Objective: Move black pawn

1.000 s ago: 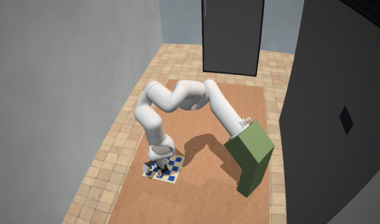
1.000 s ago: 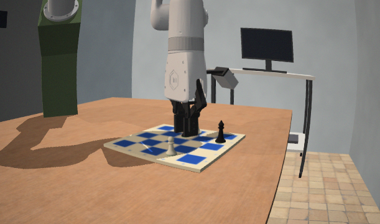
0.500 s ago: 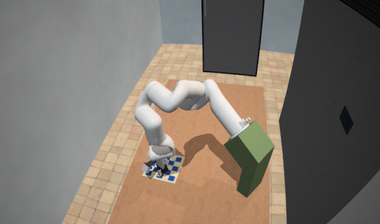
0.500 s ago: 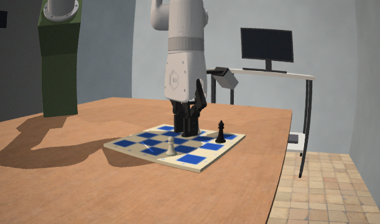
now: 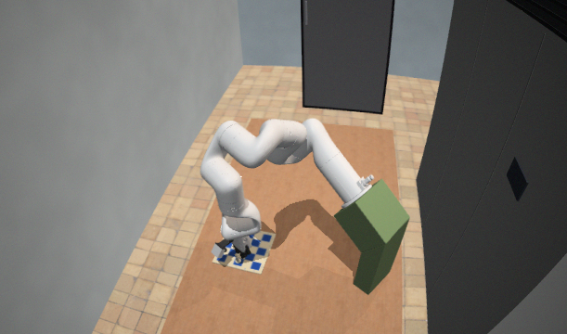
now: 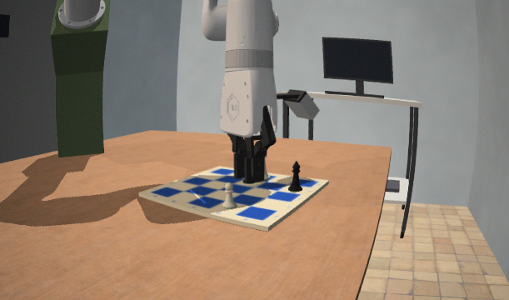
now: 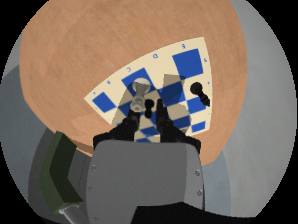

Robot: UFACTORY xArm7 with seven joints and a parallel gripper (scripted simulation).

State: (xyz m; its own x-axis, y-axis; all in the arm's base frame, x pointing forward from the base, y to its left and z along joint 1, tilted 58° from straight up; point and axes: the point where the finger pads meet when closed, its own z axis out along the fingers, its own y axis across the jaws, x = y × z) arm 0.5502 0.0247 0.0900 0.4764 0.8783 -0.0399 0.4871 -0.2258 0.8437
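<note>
Now: hand 10 mm above the black pawn. Round my hand: chessboard 10 mm behind, 40 mm to the right, 30 mm below; then black bishop 80 mm ahead, 20 mm to the right; then white queen 10 mm ahead, 30 mm to the left.
</note>
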